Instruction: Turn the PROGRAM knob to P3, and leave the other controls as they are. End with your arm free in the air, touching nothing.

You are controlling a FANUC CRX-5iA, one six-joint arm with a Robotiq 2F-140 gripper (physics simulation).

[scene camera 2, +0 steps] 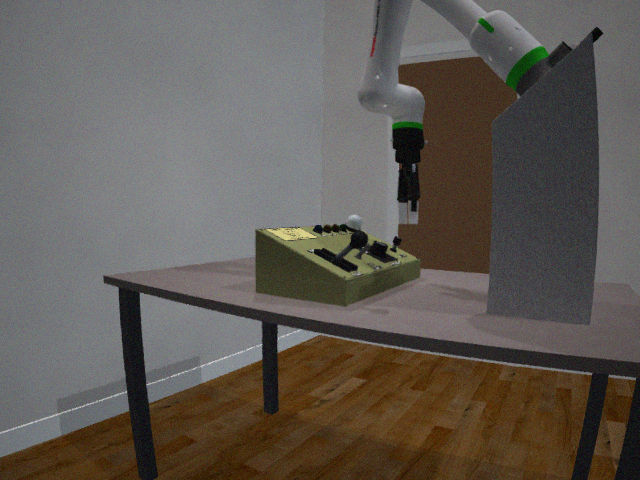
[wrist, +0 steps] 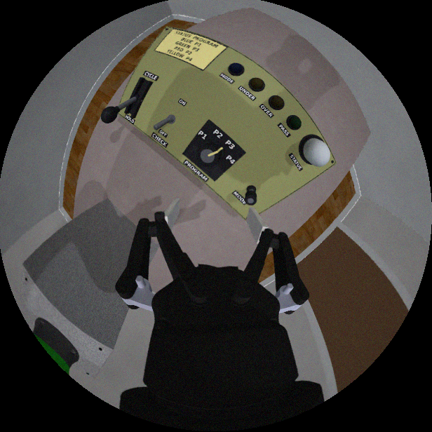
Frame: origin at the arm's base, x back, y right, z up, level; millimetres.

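Seen in the pictures: gripper, fingertip midpoint: (scene camera 2: pixel 407 223); arm's base at its link origin: (scene camera 2: pixel 550 92).
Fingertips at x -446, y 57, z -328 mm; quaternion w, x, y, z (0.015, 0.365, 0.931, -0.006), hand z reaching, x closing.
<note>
Offsets run from my fingertips to a thing's top centre. Level surfaces: height alone.
The PROGRAM knob (wrist: pixel 207 156) sits on a black square plate on the green control panel (wrist: pixel 200 90) (scene camera 2: pixel 299 279). Its yellow pointer (wrist: pixel 215 152) points at the P3 label (wrist: pixel 230 144). In the scene view the knob {dx -43, dy -79, dz -49 mm} (scene camera 2: pixel 379 248) is a small dark block on the sloped face. My gripper (scene camera 2: pixel 408 212) (wrist: pixel 213 209) is open, with nothing between its fingers. It hangs in the air above the panel's front right part, apart from the knob and the panel.
The CYCLE lever {dx +62, dy -302, dz -10 mm} (wrist: pixel 109 114) (scene camera 2: pixel 358 239), CHECK switch (wrist: pixel 165 121) and MODE switch {dx -70, dy +38, dz -42 mm} (wrist: pixel 251 194) (scene camera 2: pixel 396 240) stand up from the panel. A white STATUS dome (wrist: pixel 317 152) (scene camera 2: pixel 354 222) is at its corner. A tall grey pedestal (scene camera 2: pixel 542 206) stands on the table {dz -175 mm} (scene camera 2: pixel 206 284).
</note>
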